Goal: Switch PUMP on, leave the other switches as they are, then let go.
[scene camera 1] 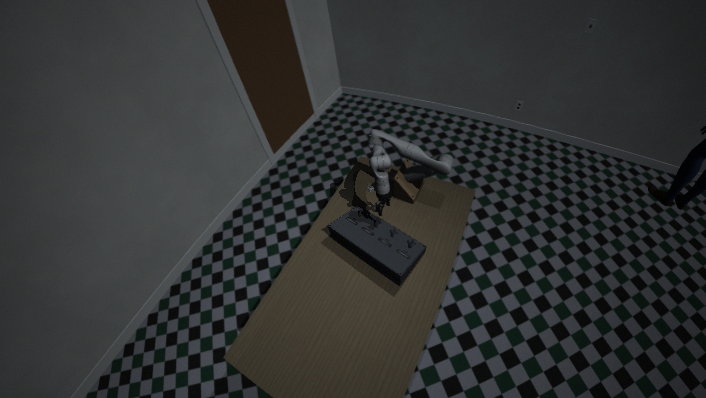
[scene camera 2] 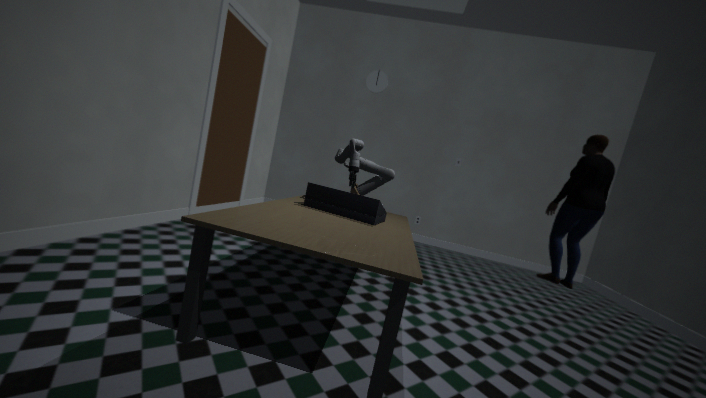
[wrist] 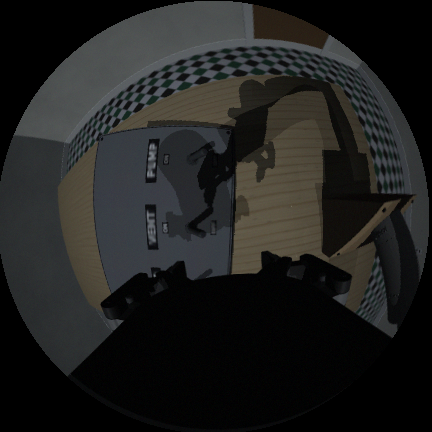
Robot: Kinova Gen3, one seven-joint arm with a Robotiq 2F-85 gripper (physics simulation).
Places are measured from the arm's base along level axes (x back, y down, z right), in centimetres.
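Pixels of known places: gripper, between the fingertips: (scene camera 1: 384,210) (scene camera 2: 351,187) (wrist: 223,265); arm's base, origin of its link: (scene camera 1: 408,175) (scene camera 2: 359,191) (wrist: 385,222).
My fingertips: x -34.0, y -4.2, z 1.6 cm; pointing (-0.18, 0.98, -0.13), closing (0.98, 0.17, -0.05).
For each thing: its top centre in the pictures, then the offset to it from my fingertips. "*": a spot on its surface instead. Level surfaces: height alone.
- PUMP lever, centre of its top: (wrist: 193,150) dz +14.7, dx -2.4, dy +4.8 cm
- mark, a spot on its surface: (wrist: 166,159) * dz +15.7, dx -8.0, dy +7.3 cm
- VENT lever, centre of its top: (wrist: 191,233) dz +2.9, dx -4.8, dy +4.8 cm
- VENT label, centre of its top: (wrist: 149,227) dz +4.6, dx -12.9, dy +6.0 cm
- wooden table, height of its surface: dy +17.5 cm
A dark grey switch box (scene camera 1: 364,246) (scene camera 2: 345,204) (wrist: 122,200) stands on the table. In the wrist view its PUMP label (wrist: 152,161) is near the top, with the PUMP lever (wrist: 201,152) between an ON mark (wrist: 166,159) and a second mark in shadow. I cannot tell surely which way this lever leans. The VENT lever (wrist: 198,226) lies below it, beside the VENT label (wrist: 151,227). Part of another lever (wrist: 204,274) shows at the gripper's edge. My gripper (scene camera 1: 383,206) (scene camera 2: 353,183) (wrist: 223,265) is open and empty, above the box's robot-side edge, apart from the PUMP lever.
The wooden table (scene camera 1: 330,320) (scene camera 2: 300,227) (wrist: 280,200) carries the box. A brown wooden bracket (scene camera 1: 407,188) (wrist: 372,227) stands near the arm's base. The arm's shadow falls across the PUMP and VENT levers. A person (scene camera 2: 582,200) stands away to the right.
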